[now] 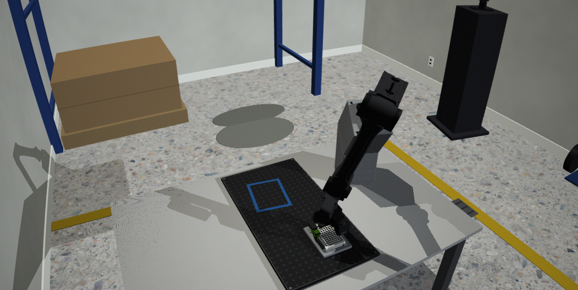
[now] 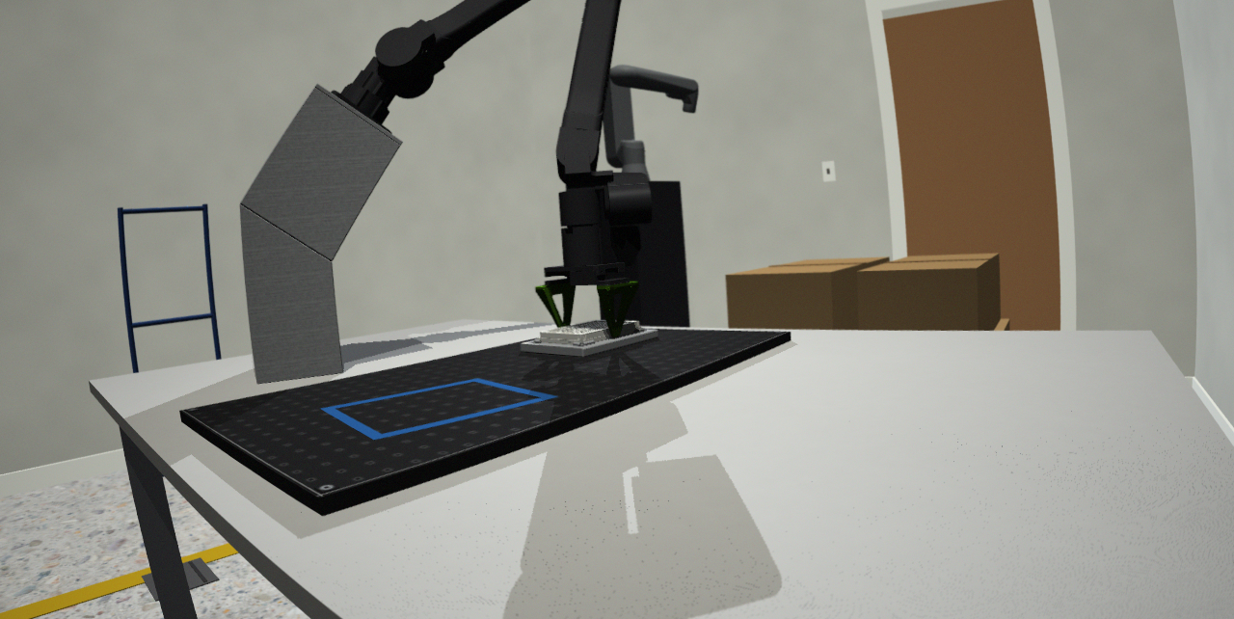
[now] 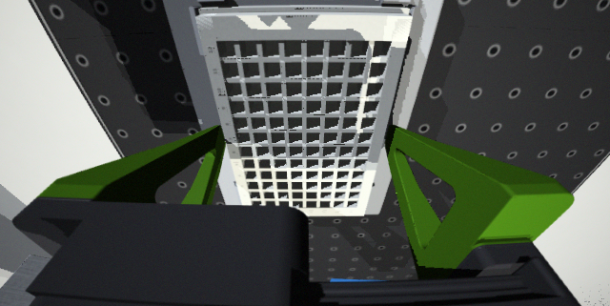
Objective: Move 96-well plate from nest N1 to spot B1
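Right now my hand is right at the white 96-well plate. The rest, counted from my hand: grey plate nest N1 (20 mm below).
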